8 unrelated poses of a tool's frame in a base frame.
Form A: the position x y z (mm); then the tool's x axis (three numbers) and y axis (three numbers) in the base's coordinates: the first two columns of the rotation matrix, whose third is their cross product.
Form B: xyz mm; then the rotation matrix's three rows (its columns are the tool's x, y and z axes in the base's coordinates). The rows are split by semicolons. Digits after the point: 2 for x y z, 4 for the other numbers.
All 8 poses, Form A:
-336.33 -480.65 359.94 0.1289 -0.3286 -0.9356 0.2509 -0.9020 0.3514
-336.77 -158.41 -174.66 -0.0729 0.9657 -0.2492 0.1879 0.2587 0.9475
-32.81 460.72 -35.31 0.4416 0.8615 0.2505 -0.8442 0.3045 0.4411
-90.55 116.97 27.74 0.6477 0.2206 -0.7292 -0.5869 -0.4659 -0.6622
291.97 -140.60 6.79 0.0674 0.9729 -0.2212 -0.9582 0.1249 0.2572
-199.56 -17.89 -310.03 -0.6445 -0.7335 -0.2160 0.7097 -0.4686 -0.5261
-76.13 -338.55 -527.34 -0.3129 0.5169 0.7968 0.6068 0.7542 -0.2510
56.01 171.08 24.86 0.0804 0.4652 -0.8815 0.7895 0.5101 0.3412
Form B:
-336.33 -480.65 359.94; 0.1289 0.2509 -0.9594; -0.3286 -0.9020 -0.2800; -0.9356 0.3514 -0.0338
-336.77 -158.41 -174.66; -0.0729 0.1879 0.9795; 0.9657 0.2587 0.0222; -0.2492 0.9475 -0.2003
-32.81 460.72 -35.31; 0.4416 -0.8442 0.3037; 0.8615 0.3045 -0.4063; 0.2505 0.4411 0.8617
-90.55 116.97 27.74; 0.6477 -0.5869 -0.4858; 0.2206 -0.4659 0.8569; -0.7292 -0.6622 -0.1723
291.97 -140.60 6.79; 0.0674 -0.9582 0.2779; 0.9729 0.1249 0.1946; -0.2212 0.2572 0.9407
-199.56 -17.89 -310.03; -0.6445 0.7097 0.2847; -0.7335 -0.4686 -0.4924; -0.2160 -0.5261 0.8226
-76.13 -338.55 -527.34; -0.3129 0.6068 -0.7307; 0.5169 0.7542 0.4050; 0.7968 -0.2510 -0.5496
56.01 171.08 24.86; 0.0804 0.7895 0.6084; 0.4652 0.5101 -0.7234; -0.8815 0.3412 -0.3263

